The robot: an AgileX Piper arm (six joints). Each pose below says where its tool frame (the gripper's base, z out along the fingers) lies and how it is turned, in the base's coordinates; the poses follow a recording.
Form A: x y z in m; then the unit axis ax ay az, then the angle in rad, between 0 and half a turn.
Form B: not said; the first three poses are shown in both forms.
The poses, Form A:
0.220 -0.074 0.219 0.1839 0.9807 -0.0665 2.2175
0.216 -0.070 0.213 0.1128 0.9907 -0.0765 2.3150
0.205 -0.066 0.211 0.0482 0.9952 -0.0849 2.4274
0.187 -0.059 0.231 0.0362 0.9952 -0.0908 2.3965
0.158 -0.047 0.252 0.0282 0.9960 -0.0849 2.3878
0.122 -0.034 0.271 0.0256 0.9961 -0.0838 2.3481
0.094 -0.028 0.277 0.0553 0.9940 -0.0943 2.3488
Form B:
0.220 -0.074 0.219 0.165 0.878 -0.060 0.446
0.216 -0.070 0.213 0.103 0.907 -0.070 0.402
0.205 -0.066 0.211 0.045 0.932 -0.080 0.350
0.187 -0.059 0.231 0.034 0.927 -0.085 0.364
0.158 -0.047 0.252 0.026 0.926 -0.079 0.368
0.122 -0.034 0.271 0.024 0.919 -0.077 0.386
0.094 -0.028 0.277 0.051 0.917 -0.087 0.386

